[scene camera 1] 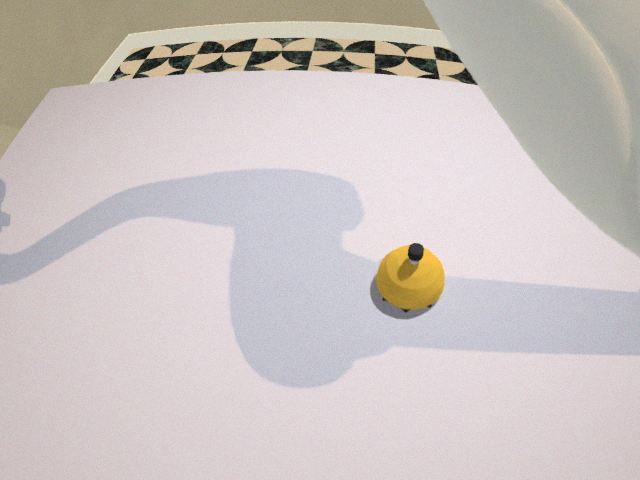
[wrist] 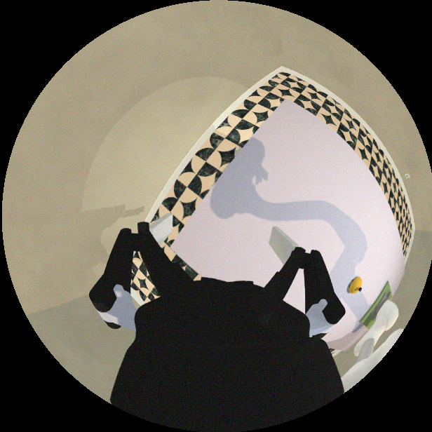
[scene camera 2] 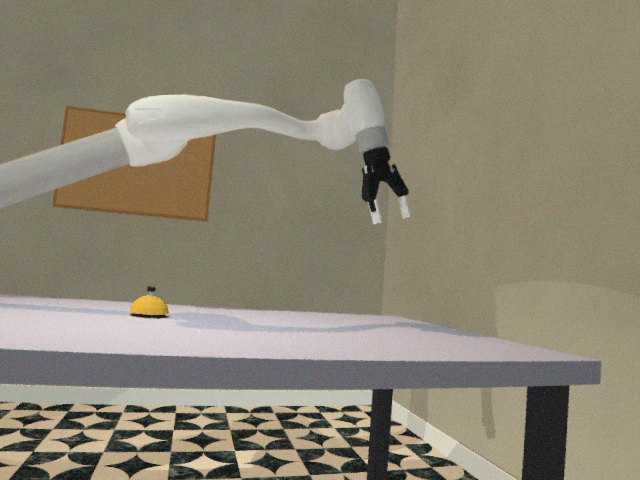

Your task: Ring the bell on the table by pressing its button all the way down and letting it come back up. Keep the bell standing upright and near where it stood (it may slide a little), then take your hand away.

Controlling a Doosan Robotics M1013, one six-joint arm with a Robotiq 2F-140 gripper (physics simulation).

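Places are measured from the arm's base along level axes (x right, y ahead, z up), in centimetres.
Pixels of known places: gripper, between the fingertips: (scene camera 2: 393, 220).
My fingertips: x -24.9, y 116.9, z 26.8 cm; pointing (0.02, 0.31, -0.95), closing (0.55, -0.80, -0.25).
Observation:
Ahead of a thing's pixels: the offset from my fingertips to its top centre. Level surfaces: height alone.
A yellow dome bell {dx +15.4, dy -62.3, dz -22.8 cm} (scene camera 1: 409, 283) (scene camera 2: 148, 305) (wrist: 354, 285) stands upright on the pale table {dz -29.5 cm} (scene camera 1: 155, 413) (scene camera 2: 289, 343) (wrist: 310, 165). Its black button {dx +15.4, dy -62.3, dz -22.8 cm} (scene camera 1: 415, 251) (scene camera 2: 150, 289) (wrist: 360, 289) sits raised on a short stem at the top. My gripper (scene camera 2: 391, 212) (wrist: 222, 229) is open and empty, with its fingers pointing down. In the scene camera 2 view it hangs high above the table level, far to the right of the bell. In the wrist view the bell is at the lower right, well beyond the right finger. The gripper does not show in the scene camera 1 view.
A white arm link (scene camera 1: 563, 103) (scene camera 2: 248, 114) crosses the upper right of the scene camera 1 view. A green object (wrist: 376, 306) lies near the bell, beside the arm's base, in the wrist view. An orange board (scene camera 2: 170, 180) hangs on the wall behind the arm.

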